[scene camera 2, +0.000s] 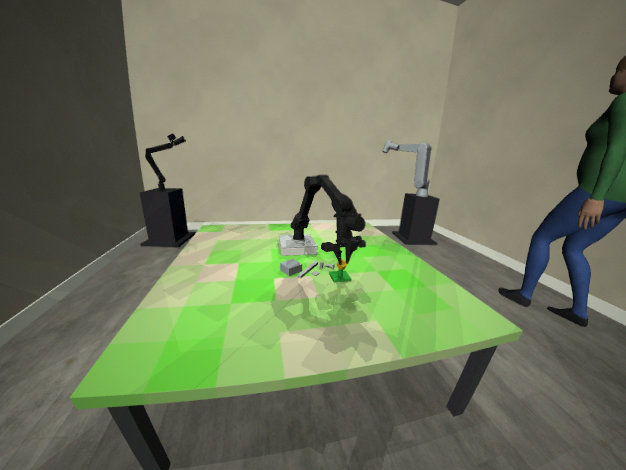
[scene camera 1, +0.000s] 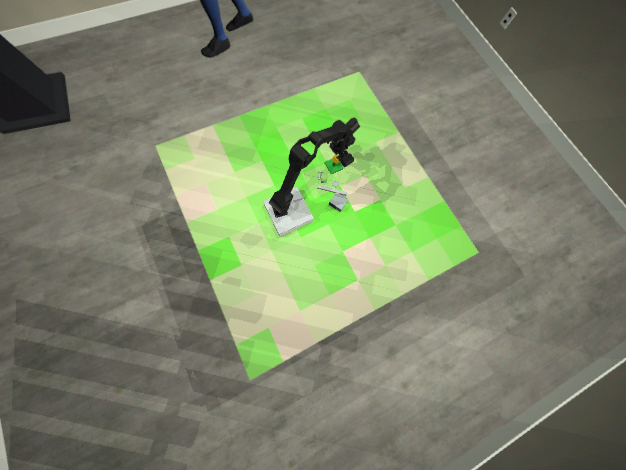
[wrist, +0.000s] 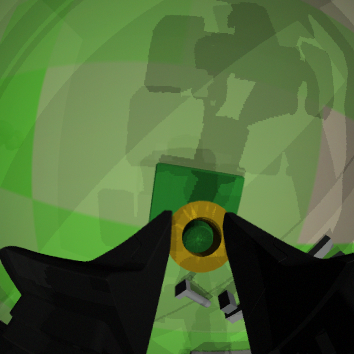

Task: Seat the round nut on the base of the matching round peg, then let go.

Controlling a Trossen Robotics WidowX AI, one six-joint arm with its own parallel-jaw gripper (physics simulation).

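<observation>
The round nut, an orange-yellow ring (scene camera 1: 335,158) (scene camera 2: 341,265) (wrist: 201,264), is at the upper part of the round green peg (scene camera 2: 340,272) (wrist: 199,236), well above the square green base (scene camera 1: 332,166) (scene camera 2: 333,277) (wrist: 170,187). The peg's round top shows through the hole in the wrist view, slightly left of the hole's middle. Whether the peg's tip is inside the hole or just below it is hard to tell. My gripper (scene camera 1: 340,158) (scene camera 2: 343,261) (wrist: 197,218) points down, with a black fingertip against each side of the nut, shut on it.
A grey block (scene camera 1: 337,201) (scene camera 2: 290,267) and a long grey bar (scene camera 1: 331,190) (scene camera 2: 308,269) lie near the green base, toward the arm's side. A small grey bolt-like piece (wrist: 194,294) and other small grey pieces lie close to the base. A person stands beside the table.
</observation>
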